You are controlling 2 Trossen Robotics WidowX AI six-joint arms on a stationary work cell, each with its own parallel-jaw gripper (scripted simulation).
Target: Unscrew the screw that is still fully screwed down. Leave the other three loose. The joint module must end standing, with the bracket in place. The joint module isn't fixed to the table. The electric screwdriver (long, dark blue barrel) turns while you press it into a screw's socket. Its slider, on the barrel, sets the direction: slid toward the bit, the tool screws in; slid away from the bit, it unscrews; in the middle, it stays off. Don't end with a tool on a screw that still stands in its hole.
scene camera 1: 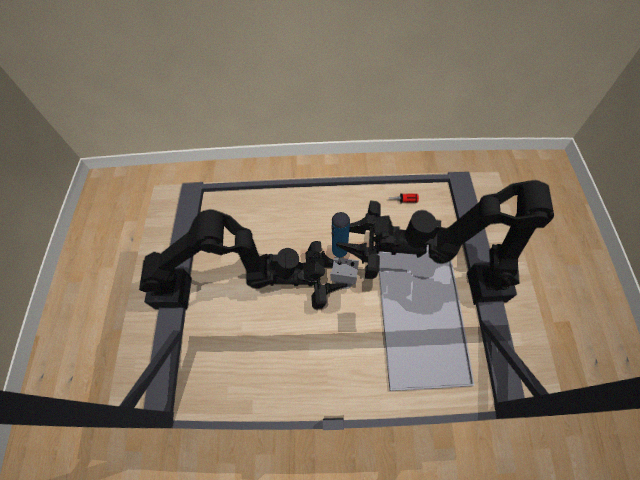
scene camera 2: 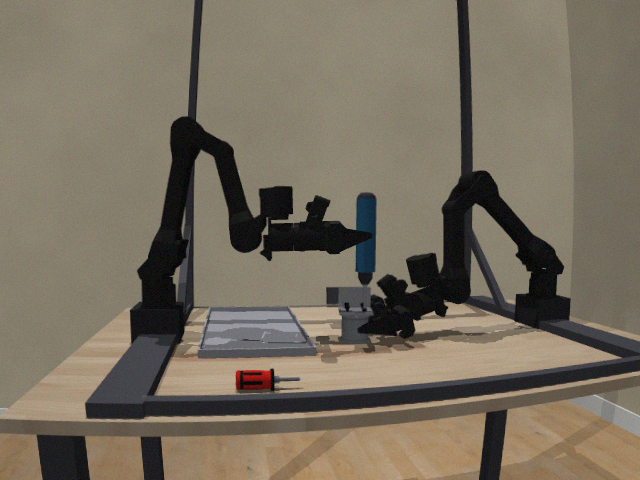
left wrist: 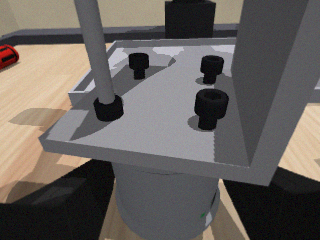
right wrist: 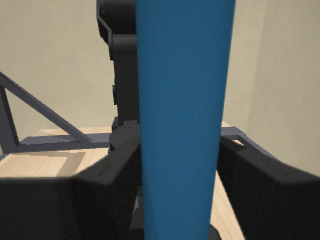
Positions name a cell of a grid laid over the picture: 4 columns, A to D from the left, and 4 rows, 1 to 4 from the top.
Labels:
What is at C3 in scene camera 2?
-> The left gripper.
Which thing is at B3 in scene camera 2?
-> A shallow grey tray.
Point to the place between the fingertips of the left gripper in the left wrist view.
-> At C3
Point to a blue electric screwdriver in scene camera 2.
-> At C2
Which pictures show the right gripper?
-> Scene camera 1, scene camera 2 and the right wrist view only.

